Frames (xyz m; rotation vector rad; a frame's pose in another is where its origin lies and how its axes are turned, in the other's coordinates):
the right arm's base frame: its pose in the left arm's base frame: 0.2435 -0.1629 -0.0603 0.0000 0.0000 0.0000
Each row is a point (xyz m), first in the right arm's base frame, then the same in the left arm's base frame.
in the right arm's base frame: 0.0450 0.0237 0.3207
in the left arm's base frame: 0.2885 -0.1392 0.2604
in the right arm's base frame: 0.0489 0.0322 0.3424
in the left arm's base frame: 0.2924 -0.1307 0.2821
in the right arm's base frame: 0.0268 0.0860 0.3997
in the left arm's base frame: 0.2703 -0.0769 0.3394
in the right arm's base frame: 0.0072 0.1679 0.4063
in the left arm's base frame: 0.2507 0.0050 0.3460
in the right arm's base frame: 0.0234 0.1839 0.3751
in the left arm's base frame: 0.2669 0.0210 0.3148
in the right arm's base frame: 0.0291 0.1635 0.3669
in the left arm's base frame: 0.2726 0.0006 0.3066
